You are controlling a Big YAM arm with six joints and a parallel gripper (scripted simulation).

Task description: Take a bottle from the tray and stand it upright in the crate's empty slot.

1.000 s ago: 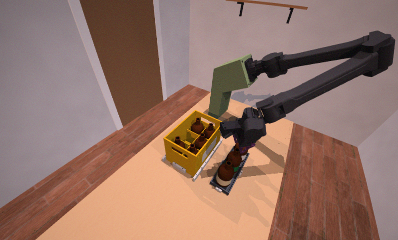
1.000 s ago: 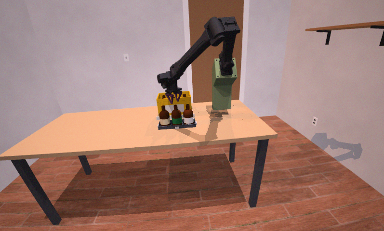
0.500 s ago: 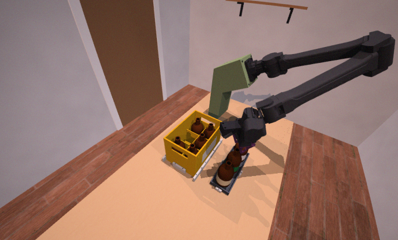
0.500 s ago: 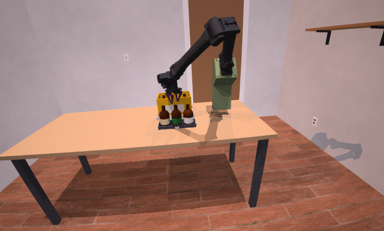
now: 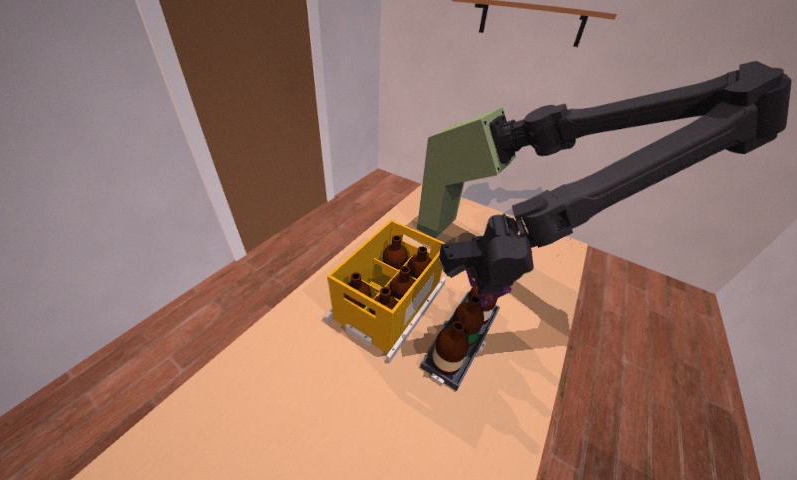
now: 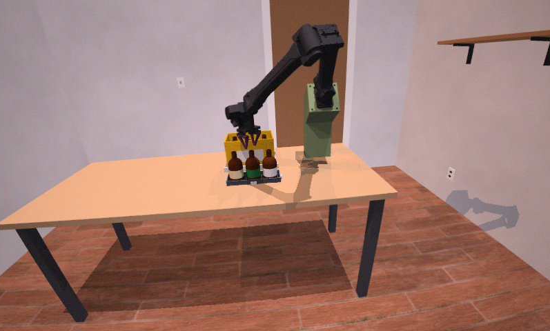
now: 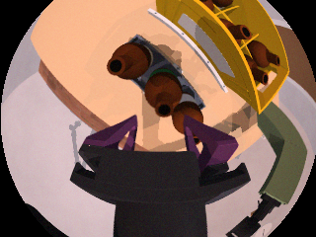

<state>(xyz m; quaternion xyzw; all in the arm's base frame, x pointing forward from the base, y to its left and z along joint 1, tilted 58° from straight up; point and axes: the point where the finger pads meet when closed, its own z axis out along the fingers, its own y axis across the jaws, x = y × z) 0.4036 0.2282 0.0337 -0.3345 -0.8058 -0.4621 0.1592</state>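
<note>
My gripper is now 100 mm above the glass bottle. The rest, counted from my hand: dark tray 180 mm below; yellow crate 20 mm ahead, 230 mm to the right, 110 mm below.
</note>
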